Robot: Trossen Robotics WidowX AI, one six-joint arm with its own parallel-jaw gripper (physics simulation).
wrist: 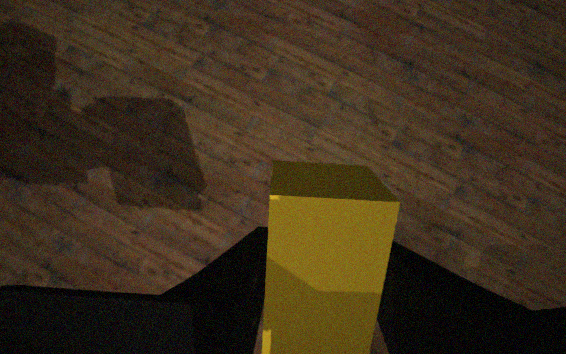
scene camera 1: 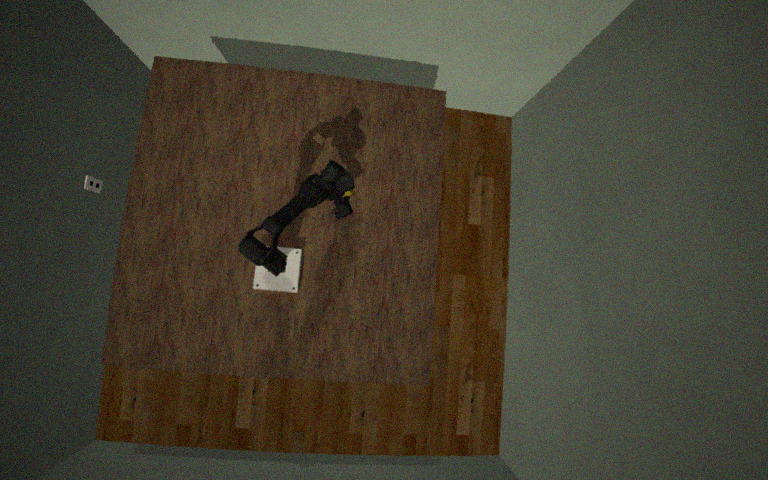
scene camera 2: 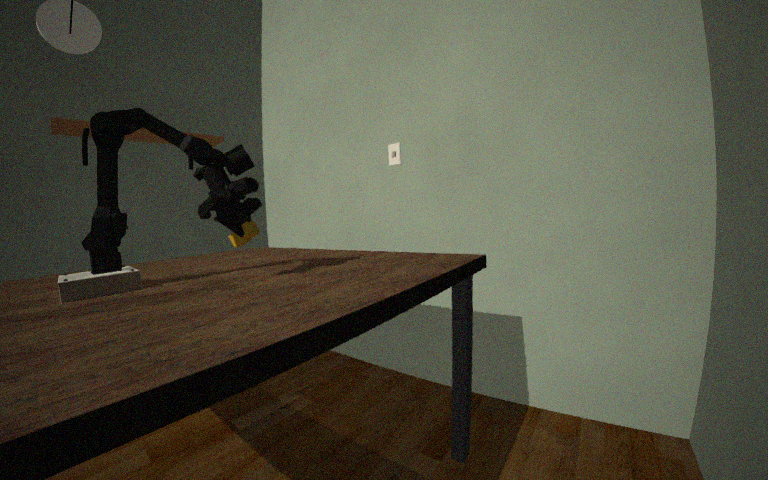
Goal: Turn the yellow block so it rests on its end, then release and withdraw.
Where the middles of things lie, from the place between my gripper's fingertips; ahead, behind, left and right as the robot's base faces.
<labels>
Right now my hand is 10 mm to the right of the yellow block (wrist: 331, 226).
</labels>
